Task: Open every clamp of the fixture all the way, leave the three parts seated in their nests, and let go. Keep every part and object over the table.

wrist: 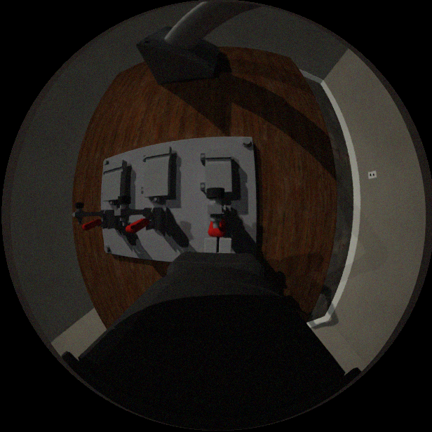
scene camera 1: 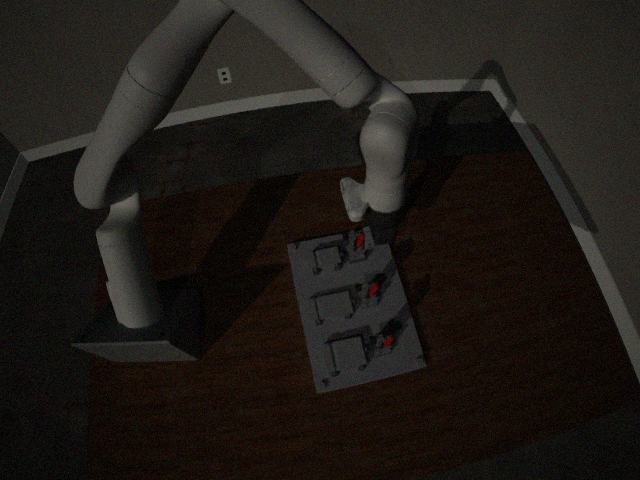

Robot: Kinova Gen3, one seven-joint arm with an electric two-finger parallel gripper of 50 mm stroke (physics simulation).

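Observation:
The grey fixture plate holds three grey parts in nests: one near the gripper, a middle part and a far part. The near clamp's red handle is in front of my fingertips; its black pad overlaps the part's edge in the wrist view. The middle red handle and far red handle belong to clamps with raised arms. My gripper is shut and empty. Contact is unclear.
The fixture lies on the brown wooden table. The robot's dark base block stands to the left in the scene view. The raised clamp arms stand beside the middle and far parts. Dim light and shadows obscure details.

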